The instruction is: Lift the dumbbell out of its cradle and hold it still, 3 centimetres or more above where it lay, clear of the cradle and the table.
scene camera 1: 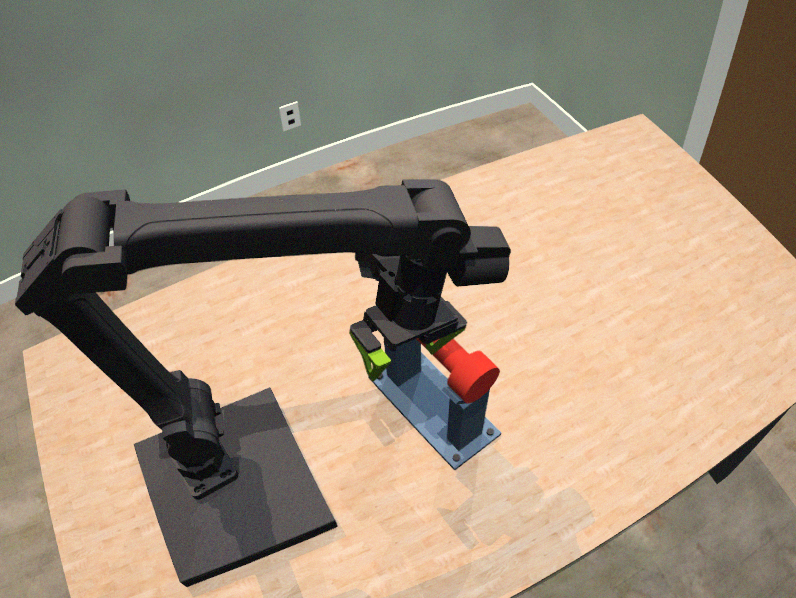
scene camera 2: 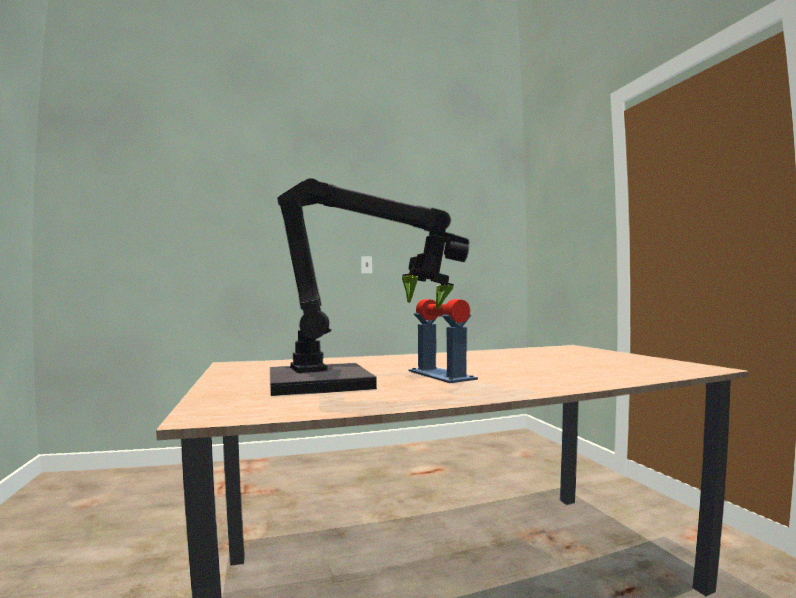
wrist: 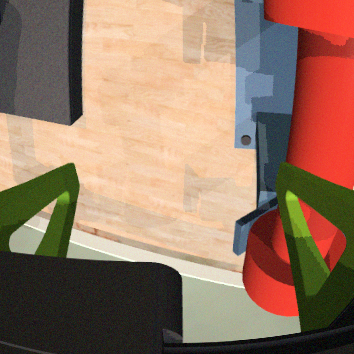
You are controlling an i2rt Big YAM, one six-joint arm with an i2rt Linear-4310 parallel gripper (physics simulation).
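Where they show: gripper, fingertip midpoint: (scene camera 1: 400, 364) (scene camera 2: 423, 305) (wrist: 176, 173); arm's base at its link origin: (scene camera 1: 202, 461) (scene camera 2: 308, 369).
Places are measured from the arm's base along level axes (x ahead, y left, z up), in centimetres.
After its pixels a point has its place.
The red dumbbell (scene camera 1: 472, 375) {x 37.4, y -19.9, z 19.6 cm} (scene camera 2: 458, 310) {x 37.8, y -20.8, z 16.8 cm} (wrist: 325, 110) {x 36.9, y -8.2, z 18.2 cm} lies level across the two posts of the blue cradle (scene camera 1: 465, 421) {x 36.9, y -20.2, z 7.3 cm} (scene camera 2: 456, 352) {x 37.4, y -20.2, z 5.0 cm} (wrist: 275, 55) {x 37.2, y -10.5, z -2.3 cm}. My gripper (scene camera 1: 403, 361) {x 31.2, y -12.2, z 18.0 cm} (scene camera 2: 424, 303) {x 31.2, y -12.2, z 18.0 cm} (wrist: 176, 173) {x 31.2, y -12.2, z 18.0 cm} is open and empty, pointing down. In the wrist view the dumbbell's handle lies to the right of the gap between the green fingers. The right finger overlaps the handle and the head nearer the wall; whether it touches them I cannot tell. The left finger hangs away from the dumbbell, on the arm base's side. In scene camera 1 the gripper hides the dumbbell's far end.
The cradle's base plate stands on the wooden table (scene camera 1: 611, 257) {x 86.8, y -4.9, z -3.1 cm} (scene camera 2: 546, 379) {x 60.8, y -31.2, z -3.1 cm} (wrist: 145, 100) {x 22.7, y -17.6, z -3.1 cm}. The arm's dark base plate (scene camera 1: 289, 489) {x 10.0, y -12.0, z 0.2 cm} (scene camera 2: 347, 379) {x 5.7, y -19.3, z -0.1 cm} (wrist: 40, 65) {x 10.3, y -12.0, z 0.2 cm} lies to the left of the cradle. The wall (scene camera 1: 193, 64) (scene camera 2: 193, 193) stands behind the table.
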